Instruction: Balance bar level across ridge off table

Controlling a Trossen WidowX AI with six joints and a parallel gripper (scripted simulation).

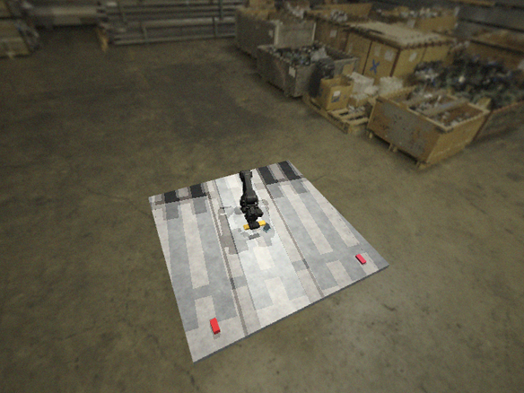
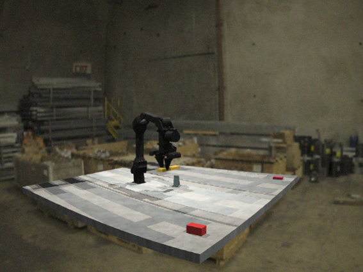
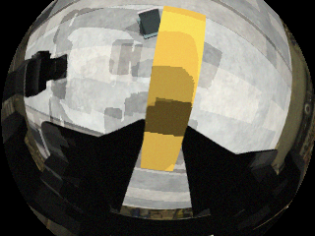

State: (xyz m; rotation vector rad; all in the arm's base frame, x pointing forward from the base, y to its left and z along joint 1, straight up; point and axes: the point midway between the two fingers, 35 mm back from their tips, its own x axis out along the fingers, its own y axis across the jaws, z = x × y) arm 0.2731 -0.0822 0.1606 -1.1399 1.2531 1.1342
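My gripper tip is now 30 mm to the right of the bar. Also, from my gripper tip: red block (470 mm ahead, 420 mm to the right, 110 mm below).
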